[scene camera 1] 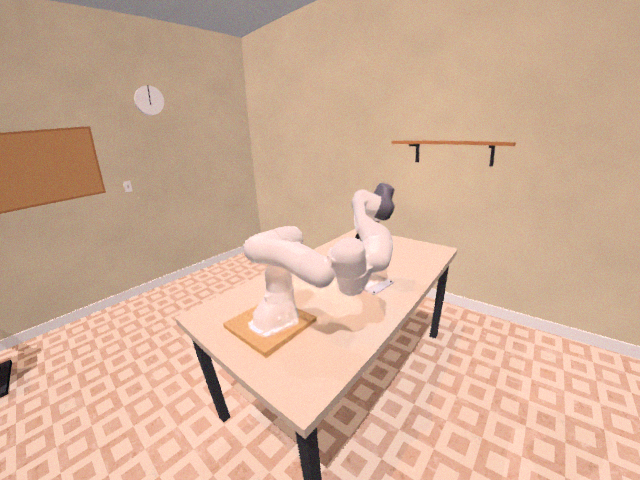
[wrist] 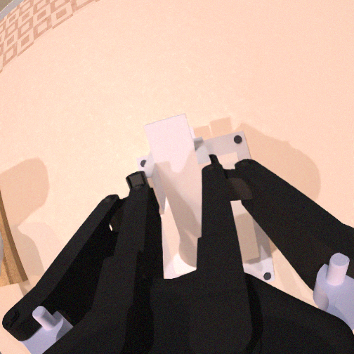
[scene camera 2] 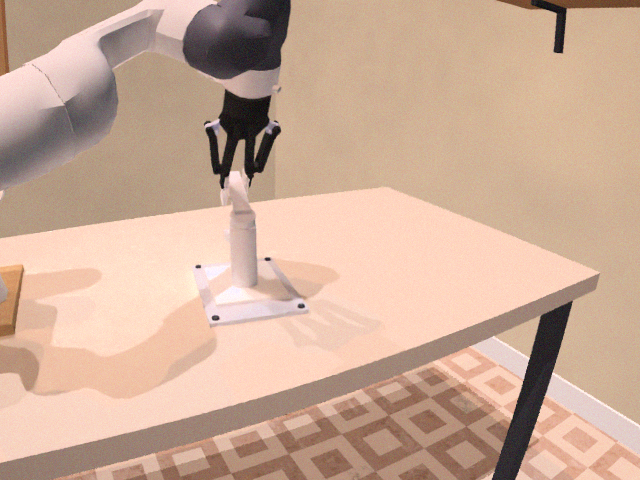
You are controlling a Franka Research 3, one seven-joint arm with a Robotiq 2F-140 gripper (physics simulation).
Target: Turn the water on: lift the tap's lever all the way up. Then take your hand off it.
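The tap's white round body (scene camera 2: 244, 253) stands upright on a square white base plate (scene camera 2: 258, 310) (wrist: 222, 145) with dark bolts at its corners. The tap's lever (scene camera 2: 236, 188) (wrist: 172, 145) is a flat white bar that slants steeply up from the top of the body. My gripper (scene camera 2: 237, 181) (wrist: 179, 157) points down and is shut on the lever near its upper end, with one black finger on each side. In scene camera 1 the arm hides the tap, and part of the base plate (scene camera 1: 381, 286) shows.
The tap stands on a pale table (scene camera 1: 330, 372) (scene camera 2: 413, 289) with dark legs. The arm's base is on a wooden board (scene camera 1: 266, 347) (scene camera 2: 12, 304) at the other end of the table. A wall shelf (scene camera 1: 454, 143) hangs on the wall behind.
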